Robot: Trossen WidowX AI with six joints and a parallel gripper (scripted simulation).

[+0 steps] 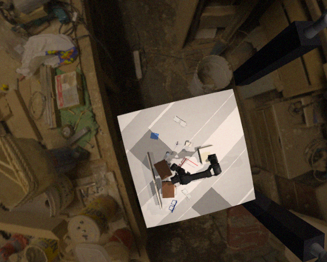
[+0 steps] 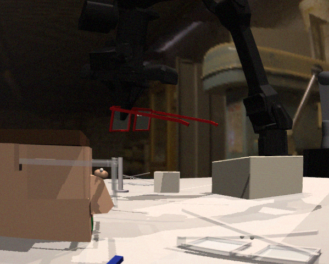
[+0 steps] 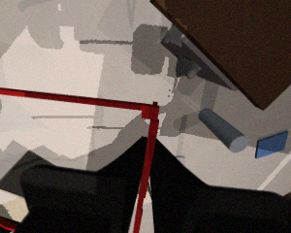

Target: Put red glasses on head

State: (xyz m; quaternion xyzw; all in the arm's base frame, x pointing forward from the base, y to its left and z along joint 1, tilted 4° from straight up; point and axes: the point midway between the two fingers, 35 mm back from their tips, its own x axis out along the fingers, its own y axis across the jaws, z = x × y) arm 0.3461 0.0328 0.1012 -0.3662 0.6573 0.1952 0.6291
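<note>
Right now my gripper tip is 3 cm past the grey post, 20 cm to the left of it and 13 cm above it. The rest, counted from my gripper tip: long rod: 26 cm ahead, 13 cm to the left, 10 cm below; then blue tag: 19 cm ahead, 32 cm to the right, 15 cm below.
</note>
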